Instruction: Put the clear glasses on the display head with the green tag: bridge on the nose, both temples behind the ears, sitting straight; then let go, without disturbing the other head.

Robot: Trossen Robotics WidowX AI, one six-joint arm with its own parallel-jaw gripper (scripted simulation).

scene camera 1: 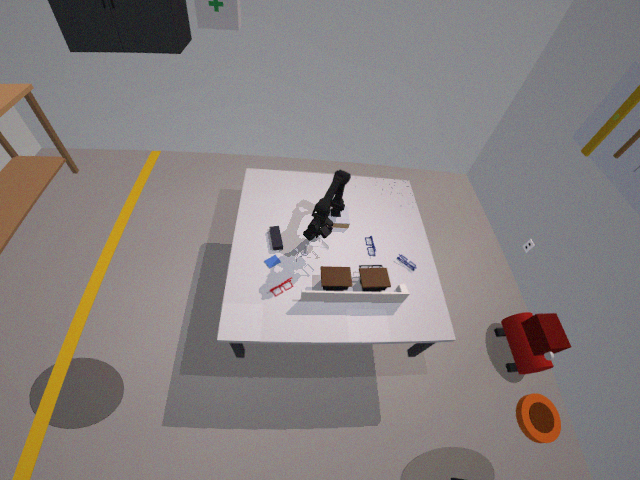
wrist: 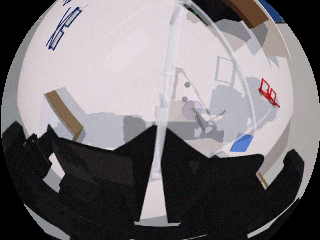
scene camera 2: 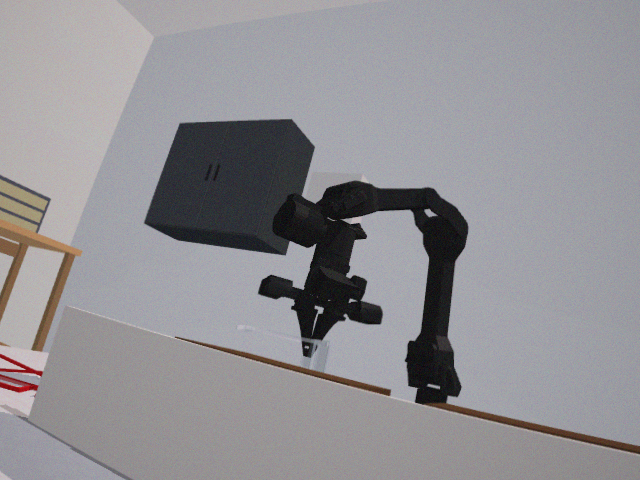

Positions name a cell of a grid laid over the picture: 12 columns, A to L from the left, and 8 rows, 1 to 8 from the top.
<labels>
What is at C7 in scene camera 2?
A white panel.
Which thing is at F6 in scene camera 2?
My gripper.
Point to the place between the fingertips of my gripper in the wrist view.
F5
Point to a display head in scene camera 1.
G5
</labels>
